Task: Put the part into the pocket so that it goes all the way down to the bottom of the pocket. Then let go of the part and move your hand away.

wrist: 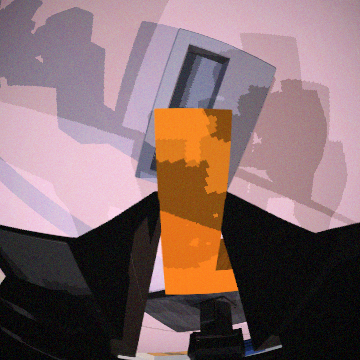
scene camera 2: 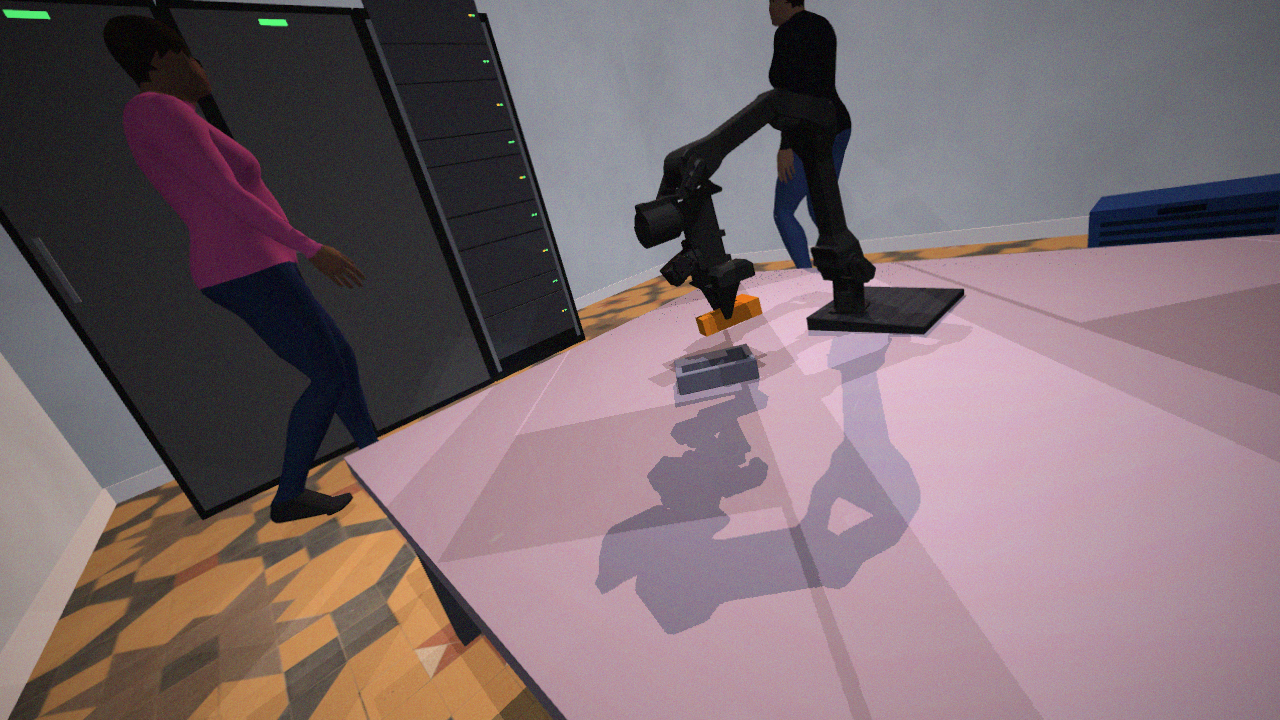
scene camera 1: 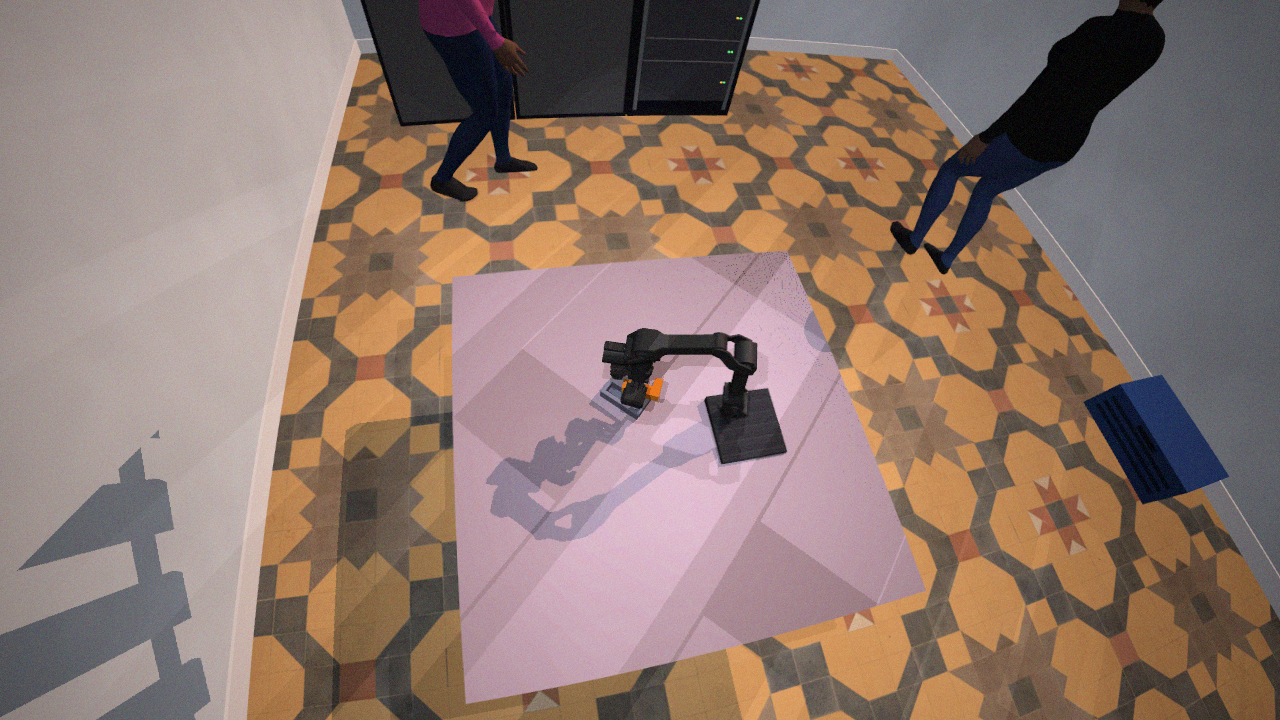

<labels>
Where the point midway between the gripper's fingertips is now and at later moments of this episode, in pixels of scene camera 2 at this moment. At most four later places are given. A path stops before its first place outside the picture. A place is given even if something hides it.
My gripper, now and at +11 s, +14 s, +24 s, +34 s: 724, 317; 721, 347; 721, 354; 713, 363; 735, 348
</labels>
